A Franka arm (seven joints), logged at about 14 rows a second.
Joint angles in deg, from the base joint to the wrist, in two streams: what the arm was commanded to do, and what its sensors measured. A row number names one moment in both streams.
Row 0, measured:
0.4 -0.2 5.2 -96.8 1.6 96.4 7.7
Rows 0 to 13, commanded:
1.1 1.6 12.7 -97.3 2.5 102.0 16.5
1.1 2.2 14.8 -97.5 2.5 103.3 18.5
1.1 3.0 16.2 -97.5 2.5 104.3 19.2
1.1 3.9 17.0 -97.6 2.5 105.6 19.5
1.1 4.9 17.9 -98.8 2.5 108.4 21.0
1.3 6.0 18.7 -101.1 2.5 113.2 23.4
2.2 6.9 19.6 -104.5 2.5 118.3 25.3
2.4 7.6 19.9 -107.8 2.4 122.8 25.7
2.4 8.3 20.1 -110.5 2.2 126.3 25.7
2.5 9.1 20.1 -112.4 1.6 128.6 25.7
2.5 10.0 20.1 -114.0 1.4 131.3 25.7
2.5 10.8 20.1 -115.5 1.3 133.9 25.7
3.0 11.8 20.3 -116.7 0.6 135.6 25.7
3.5 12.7 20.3 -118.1 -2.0 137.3 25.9
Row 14, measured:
2.7 12.2 20.1 -115.6 0.9 134.0 24.3
